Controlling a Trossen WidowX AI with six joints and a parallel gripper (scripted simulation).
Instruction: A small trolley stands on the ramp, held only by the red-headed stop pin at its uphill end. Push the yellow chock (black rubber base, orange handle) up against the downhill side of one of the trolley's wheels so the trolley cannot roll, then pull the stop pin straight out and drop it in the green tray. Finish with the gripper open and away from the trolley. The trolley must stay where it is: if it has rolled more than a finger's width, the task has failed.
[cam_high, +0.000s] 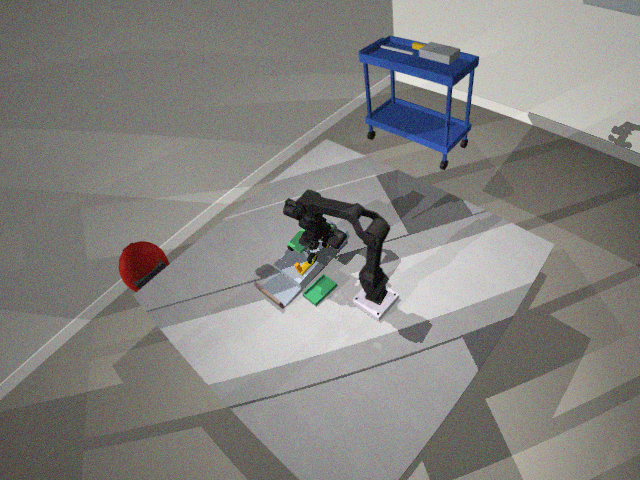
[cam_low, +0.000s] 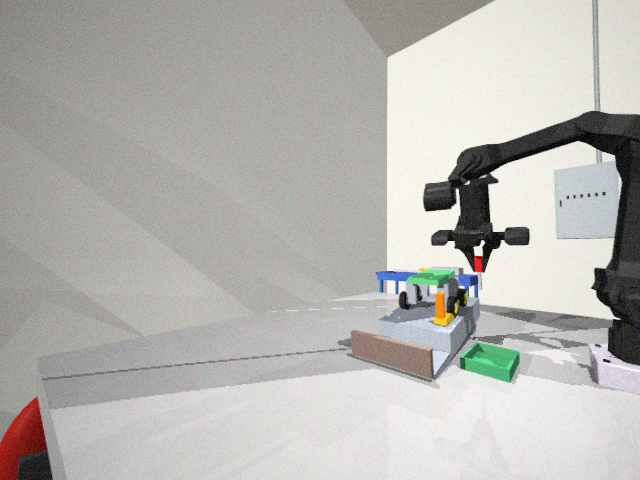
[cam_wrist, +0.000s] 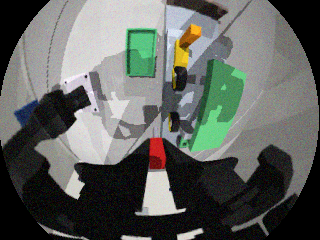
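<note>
Now: the green tray 10 mm behind my gripper tip, 130 mm to the left of it and 170 mm below it. Also, from my gripper tip: trolley 100 mm ahead, 10 mm to the left, 60 mm below; red-headed stop pin right at my gripper tip; yellow chock 70 mm ahead, 100 mm to the left, 80 mm below.
</note>
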